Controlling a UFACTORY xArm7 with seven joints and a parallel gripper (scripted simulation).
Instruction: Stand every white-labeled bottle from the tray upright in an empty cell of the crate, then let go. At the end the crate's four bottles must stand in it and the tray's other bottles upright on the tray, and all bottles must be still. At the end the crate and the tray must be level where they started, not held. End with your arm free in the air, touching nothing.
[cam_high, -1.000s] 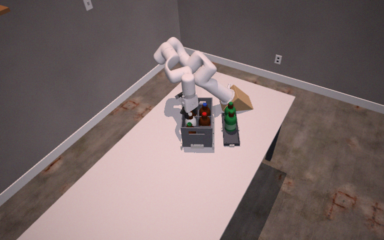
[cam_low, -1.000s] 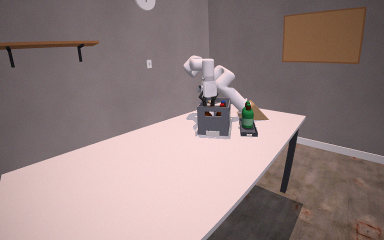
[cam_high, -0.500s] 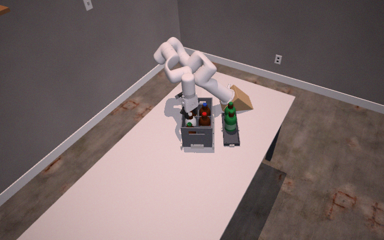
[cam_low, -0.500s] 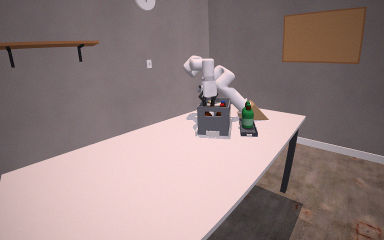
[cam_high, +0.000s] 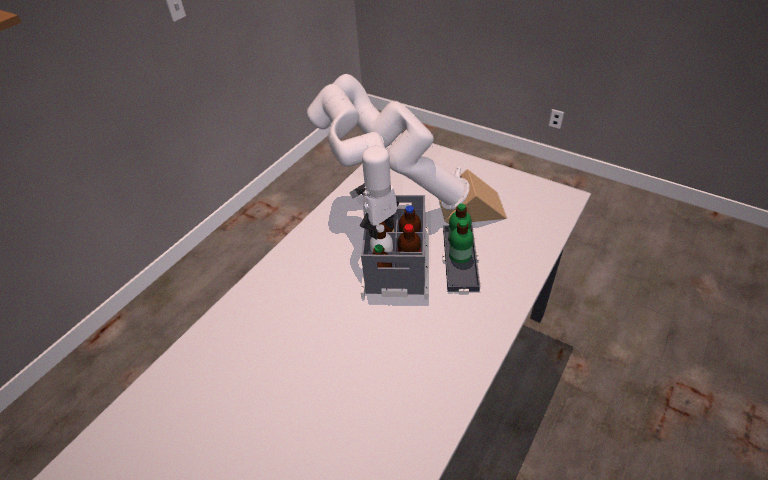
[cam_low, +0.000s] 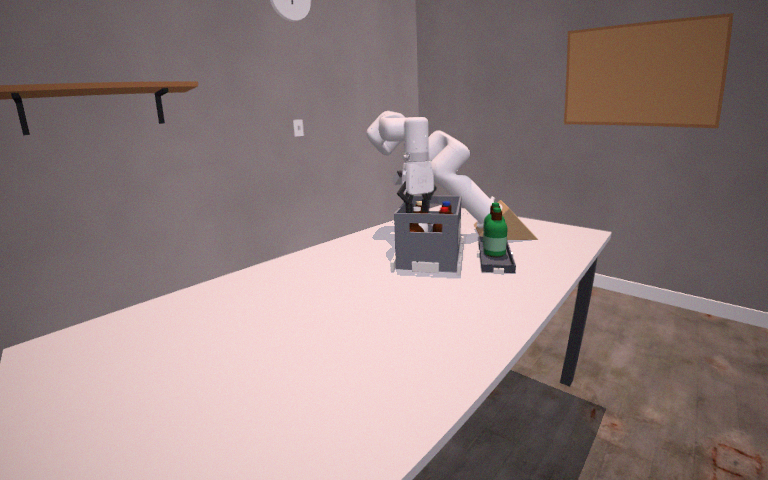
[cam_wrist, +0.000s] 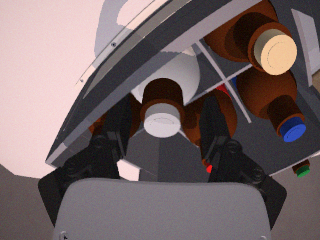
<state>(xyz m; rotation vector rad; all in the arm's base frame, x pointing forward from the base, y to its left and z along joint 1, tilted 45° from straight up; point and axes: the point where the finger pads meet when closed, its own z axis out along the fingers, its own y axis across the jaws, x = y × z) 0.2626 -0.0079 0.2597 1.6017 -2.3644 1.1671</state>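
Now: hand 70 mm above the white-labeled bottle. The rest, counted from my hand: grey crate (10 mm behind, 40 mm to the left, 80 mm below); then dark tray (80 mm behind, 240 mm to the left, 150 mm below).
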